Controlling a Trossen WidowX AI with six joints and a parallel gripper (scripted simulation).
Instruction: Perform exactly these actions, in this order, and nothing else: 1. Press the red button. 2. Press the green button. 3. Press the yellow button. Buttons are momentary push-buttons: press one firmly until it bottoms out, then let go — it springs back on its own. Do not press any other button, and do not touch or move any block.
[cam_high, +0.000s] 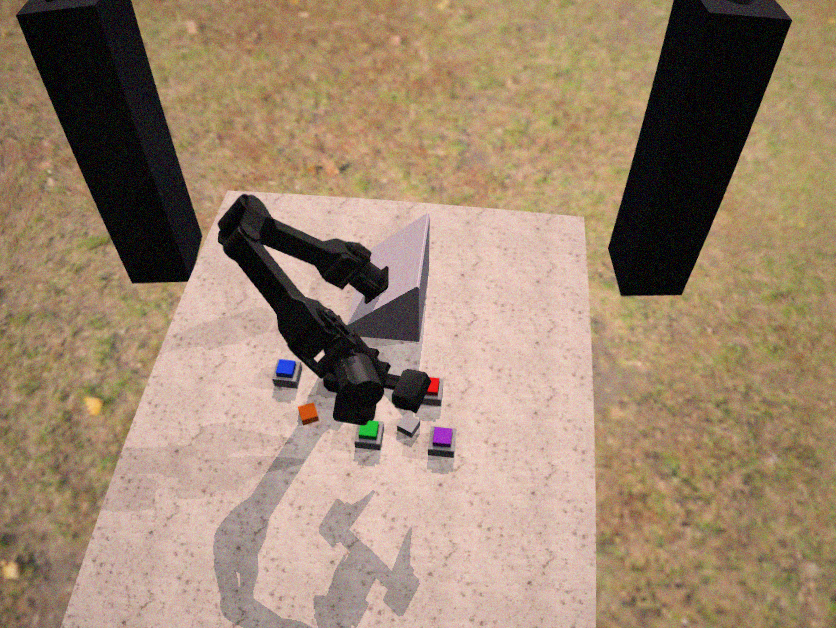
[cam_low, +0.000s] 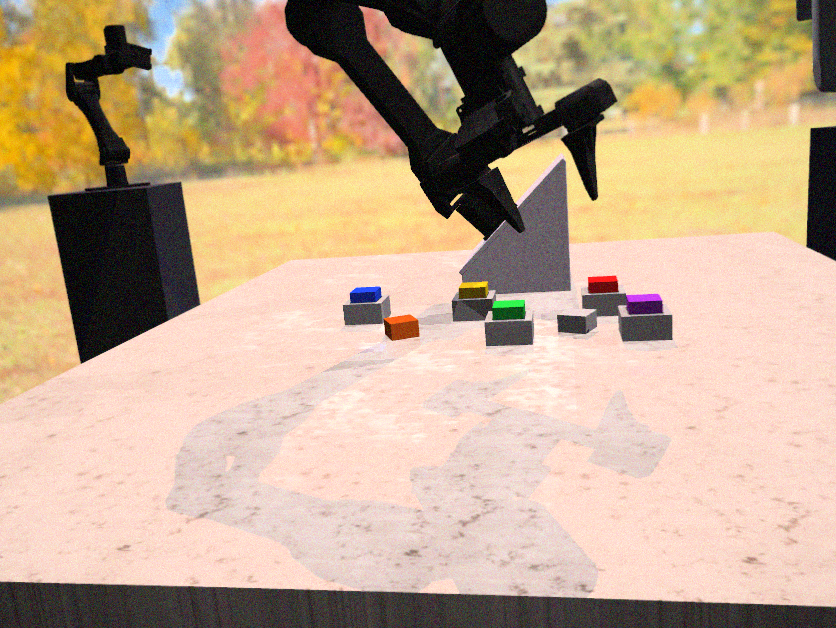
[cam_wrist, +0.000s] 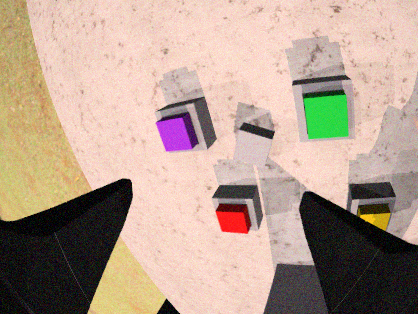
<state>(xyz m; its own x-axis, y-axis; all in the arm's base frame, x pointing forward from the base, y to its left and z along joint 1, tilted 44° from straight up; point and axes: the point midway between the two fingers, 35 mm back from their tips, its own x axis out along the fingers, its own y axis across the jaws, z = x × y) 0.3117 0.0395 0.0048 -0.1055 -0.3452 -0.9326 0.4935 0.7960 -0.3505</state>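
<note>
My gripper tip is 100 mm past the red button, 60 mm to the right of it and 90 mm above it. From my gripper tip the other things lie so: purple button 10 mm ahead, 80 mm to the left, 90 mm below; then grey block 30 mm behind, 20 mm to the left, 120 mm below; then green button 10 mm behind, 50 mm to the right, 90 mm below.
</note>
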